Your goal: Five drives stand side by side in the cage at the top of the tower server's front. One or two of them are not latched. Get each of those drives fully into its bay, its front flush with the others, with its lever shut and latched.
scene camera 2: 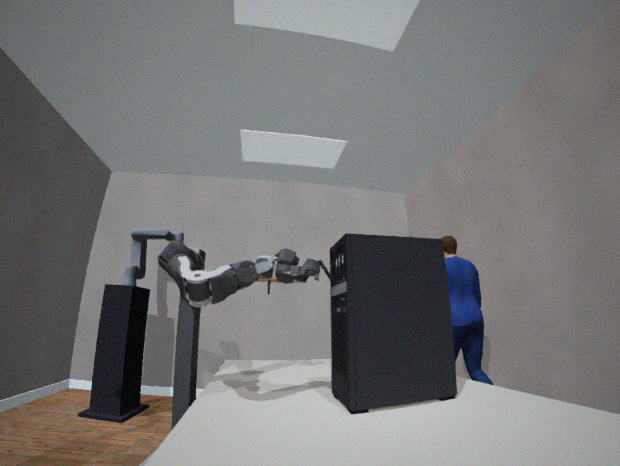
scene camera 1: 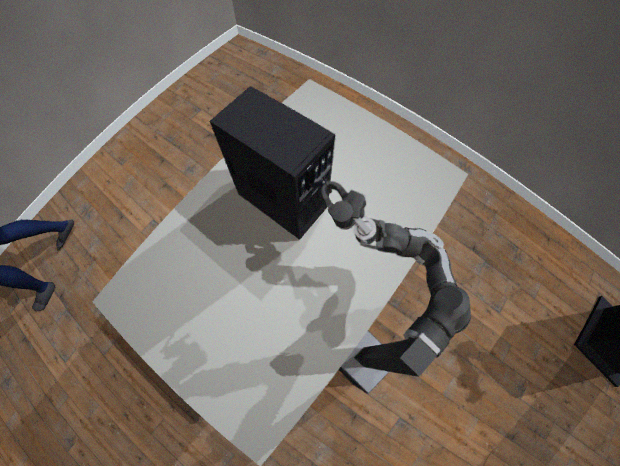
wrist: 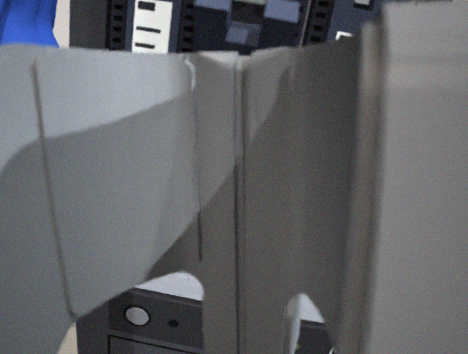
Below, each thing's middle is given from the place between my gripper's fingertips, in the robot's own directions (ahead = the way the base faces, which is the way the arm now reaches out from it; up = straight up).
Labels:
My gripper is now 210 mm short of the black tower server [scene camera 2: 392,343], 10 mm to the right of it and 150 mm above it.

